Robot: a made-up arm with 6 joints. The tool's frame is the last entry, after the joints.
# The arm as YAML. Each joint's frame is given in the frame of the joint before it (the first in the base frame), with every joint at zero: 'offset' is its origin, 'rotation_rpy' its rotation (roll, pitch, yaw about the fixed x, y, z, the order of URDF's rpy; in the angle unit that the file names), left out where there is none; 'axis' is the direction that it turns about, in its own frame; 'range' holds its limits. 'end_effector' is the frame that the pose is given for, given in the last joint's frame.
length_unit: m
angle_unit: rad
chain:
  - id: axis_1
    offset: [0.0, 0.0, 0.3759]
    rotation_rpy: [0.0, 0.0, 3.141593]
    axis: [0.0, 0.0, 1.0]
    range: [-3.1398, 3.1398]
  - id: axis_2
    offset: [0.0, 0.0, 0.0]
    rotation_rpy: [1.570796, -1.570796, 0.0]
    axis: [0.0, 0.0, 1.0]
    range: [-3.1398, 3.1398]
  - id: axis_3
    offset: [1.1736, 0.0, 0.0]
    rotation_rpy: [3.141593, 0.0, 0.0]
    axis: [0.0, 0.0, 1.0]
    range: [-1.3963, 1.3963]
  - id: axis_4
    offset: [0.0, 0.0, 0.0]
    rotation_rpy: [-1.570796, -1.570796, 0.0]
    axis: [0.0, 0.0, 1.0]
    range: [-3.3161, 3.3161]
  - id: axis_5
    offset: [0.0, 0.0, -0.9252]
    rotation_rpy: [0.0, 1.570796, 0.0]
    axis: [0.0, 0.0, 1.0]
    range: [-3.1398, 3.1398]
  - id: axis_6
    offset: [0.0, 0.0, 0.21]
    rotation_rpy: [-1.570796, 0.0, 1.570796]
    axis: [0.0, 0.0, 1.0]
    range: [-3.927, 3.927]
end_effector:
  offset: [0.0, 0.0, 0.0]
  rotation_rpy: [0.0, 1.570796, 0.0]
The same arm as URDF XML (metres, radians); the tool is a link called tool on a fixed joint. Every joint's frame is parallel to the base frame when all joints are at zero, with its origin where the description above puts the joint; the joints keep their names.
<robot name="arm">
<joint name="axis_1" type="revolute"><parent link="base_link"/><child link="link1"/><origin xyz="0.0000 0.0000 0.3759"/><axis xyz="0 0 1"/><limit lower="-3.1398" upper="3.1398"/></joint>
<joint name="axis_2" type="revolute"><parent link="link1"/><child link="link2"/><origin xyz="0.0000 0.0000 0.0000"/><axis xyz="0 1 0"/><limit lower="-3.1398" upper="3.1398"/></joint>
<joint name="axis_3" type="revolute"><parent link="link2"/><child link="link3"/><origin xyz="0.0000 0.0000 1.1736"/><axis xyz="0 -1 0"/><limit lower="-1.3963" upper="1.3963"/></joint>
<joint name="axis_4" type="revolute"><parent link="link3"/><child link="link4"/><origin xyz="0.0000 0.0000 0.0000"/><axis xyz="-1 0 0"/><limit lower="-3.3161" upper="3.3161"/></joint>
<joint name="axis_5" type="revolute"><parent link="link4"/><child link="link5"/><origin xyz="0.9252 0.0000 0.0000"/><axis xyz="0 -1 0"/><limit lower="-3.1398" upper="3.1398"/></joint>
<joint name="axis_6" type="revolute"><parent link="link5"/><child link="link6"/><origin xyz="0.0000 -0.2100 0.0000"/><axis xyz="-1 0 0"/><limit lower="-3.9270" upper="3.9270"/></joint>
<joint name="tool_fixed" type="fixed"><parent link="link6"/><child link="tool"/><origin xyz="0.0000 0.0000 0.0000" rpy="0.0000 0.0000 0.0000"/></joint>
<link name="base_link"/>
<link name="link1"/>
<link name="link2"/>
<link name="link3"/>
<link name="link4"/>
<link name="link5"/>
<link name="link6"/>
<link name="tool"/>
</robot>

